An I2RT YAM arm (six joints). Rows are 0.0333 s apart.
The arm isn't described. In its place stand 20 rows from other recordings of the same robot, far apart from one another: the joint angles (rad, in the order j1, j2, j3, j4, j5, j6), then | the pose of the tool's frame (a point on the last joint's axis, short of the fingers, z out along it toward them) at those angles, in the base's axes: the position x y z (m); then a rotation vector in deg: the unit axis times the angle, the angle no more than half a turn.
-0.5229 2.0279 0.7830 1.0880 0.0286 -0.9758 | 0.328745 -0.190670 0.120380 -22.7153 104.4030 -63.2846
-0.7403 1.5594 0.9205 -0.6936 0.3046 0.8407 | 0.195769 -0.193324 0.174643 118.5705 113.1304 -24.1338
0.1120 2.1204 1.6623 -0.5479 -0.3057 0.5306 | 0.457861 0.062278 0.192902 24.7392 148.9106 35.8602
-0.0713 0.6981 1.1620 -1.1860 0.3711 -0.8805 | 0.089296 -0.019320 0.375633 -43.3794 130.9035 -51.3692
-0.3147 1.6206 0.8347 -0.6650 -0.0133 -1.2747 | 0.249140 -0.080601 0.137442 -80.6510 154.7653 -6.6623
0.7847 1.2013 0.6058 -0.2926 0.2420 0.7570 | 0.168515 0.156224 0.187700 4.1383 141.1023 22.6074
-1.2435 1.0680 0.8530 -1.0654 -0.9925 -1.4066 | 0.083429 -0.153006 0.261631 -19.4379 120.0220 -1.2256
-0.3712 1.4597 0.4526 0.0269 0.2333 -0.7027 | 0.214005 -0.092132 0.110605 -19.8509 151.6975 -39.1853
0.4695 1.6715 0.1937 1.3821 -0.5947 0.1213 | 0.197914 0.122775 0.127906 -42.9053 89.8161 53.4759
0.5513 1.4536 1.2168 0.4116 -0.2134 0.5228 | 0.292920 0.188967 0.395461 -11.9502 84.0441 59.1041
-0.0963 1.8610 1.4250 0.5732 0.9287 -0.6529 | 0.432616 -0.070433 0.330418 22.4311 90.3407 -71.5052
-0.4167 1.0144 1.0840 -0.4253 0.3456 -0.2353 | 0.197731 -0.100708 0.377139 23.8256 110.9855 -43.7243
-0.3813 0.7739 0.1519 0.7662 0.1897 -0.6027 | 0.158164 -0.070643 0.219688 -0.1023 85.8393 -53.7369
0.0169 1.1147 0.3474 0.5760 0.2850 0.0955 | 0.228048 -0.006156 0.203059 15.7534 99.4471 -9.6900
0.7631 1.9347 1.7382 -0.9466 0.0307 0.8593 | 0.298084 0.283567 0.271513 8.2368 160.0029 23.5355
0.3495 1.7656 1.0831 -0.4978 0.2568 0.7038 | 0.322862 0.108048 0.164269 30.8897 150.3147 -1.8730
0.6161 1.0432 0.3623 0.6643 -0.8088 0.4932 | 0.159595 0.144557 0.232361 -45.7437 92.3559 83.7631
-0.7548 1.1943 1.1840 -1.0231 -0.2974 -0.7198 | 0.170198 -0.145767 0.323675 -3.4599 145.7962 -10.8150
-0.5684 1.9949 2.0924 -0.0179 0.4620 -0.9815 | 0.389380 -0.267531 0.446095 4.2272 98.5810 -88.5194
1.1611 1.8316 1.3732 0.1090 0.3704 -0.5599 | 0.185110 0.393904 0.277270 -72.4506 80.9401 3.0489
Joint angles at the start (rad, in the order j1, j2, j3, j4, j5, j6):
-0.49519 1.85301 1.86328 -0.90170 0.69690 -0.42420
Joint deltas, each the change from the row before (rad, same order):
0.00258 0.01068 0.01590 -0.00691 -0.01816 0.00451
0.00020 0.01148 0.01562 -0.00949 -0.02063 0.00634
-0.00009 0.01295 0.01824 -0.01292 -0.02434 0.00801
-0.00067 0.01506 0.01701 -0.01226 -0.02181 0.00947
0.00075 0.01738 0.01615 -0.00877 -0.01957 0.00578
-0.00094 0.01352 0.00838 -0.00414 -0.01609 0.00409
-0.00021 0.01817 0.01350 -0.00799 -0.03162 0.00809
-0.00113 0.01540 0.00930 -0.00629 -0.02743 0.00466
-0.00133 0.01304 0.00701 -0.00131 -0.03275 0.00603
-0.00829 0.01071 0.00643 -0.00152 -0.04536 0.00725
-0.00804 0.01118 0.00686 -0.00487 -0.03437 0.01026
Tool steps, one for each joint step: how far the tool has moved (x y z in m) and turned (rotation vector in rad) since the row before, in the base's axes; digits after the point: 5 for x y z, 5 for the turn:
0.00298 0.00014 0.00005 0.01382 -0.00877 0.01127
0.00251 -0.00060 -0.00058 0.01760 -0.00783 0.00921
0.00262 -0.00066 -0.00065 0.02165 -0.00843 0.00998
0.00287 -0.00114 -0.00180 0.02160 -0.00617 0.00662
0.00380 -0.00104 -0.00277 0.01945 -0.00281 0.00879
0.00275 -0.00138 -0.00333 0.01649 -0.00088 0.00593
0.00398 -0.00116 -0.00414 0.03003 -0.00666 0.01285
0.00312 -0.00127 -0.00419 0.02651 -0.00289 0.01144
0.00303 -0.00112 -0.00373 0.02844 -0.01032 0.01299
0.00127 -0.00312 -0.00313 0.03730 -0.01746 0.01196
0.00085 -0.00319 -0.00324 0.03190 -0.01207 0.00338

